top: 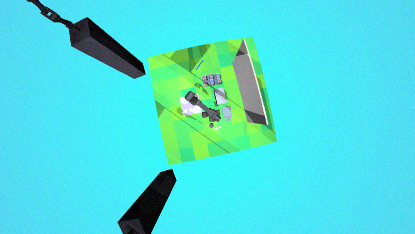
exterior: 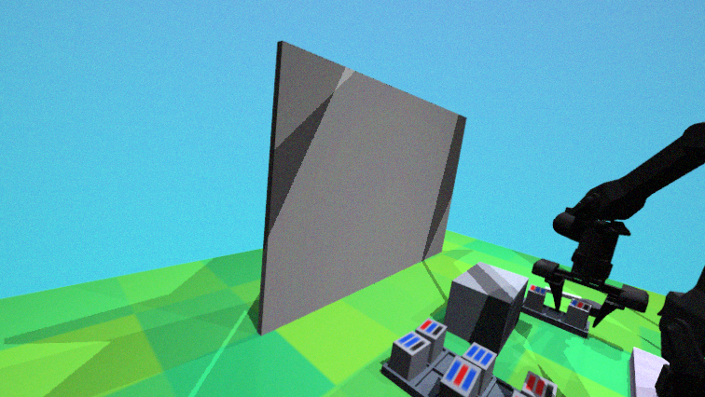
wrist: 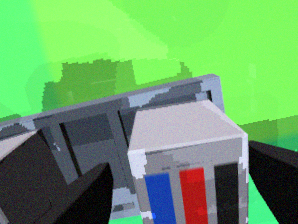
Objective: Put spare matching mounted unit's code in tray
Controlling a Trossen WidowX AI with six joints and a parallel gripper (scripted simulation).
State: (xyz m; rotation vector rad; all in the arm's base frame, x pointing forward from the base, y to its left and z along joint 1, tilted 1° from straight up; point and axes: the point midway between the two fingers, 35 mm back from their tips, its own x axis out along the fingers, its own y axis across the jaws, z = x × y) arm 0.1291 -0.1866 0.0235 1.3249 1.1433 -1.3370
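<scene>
Right now the tray is 180 mm ahead of my gripper tip, 40 mm to the right of it and 10 mm below it. The rest, counted from my gripper tip: mounted unit (150 mm ahead, 160 mm to the left, 30 mm above); grey panel (400 mm ahead, 130 mm to the left, 210 mm above); dark disc (30 mm behind, 120 mm to the right, 10 mm below).
</scene>
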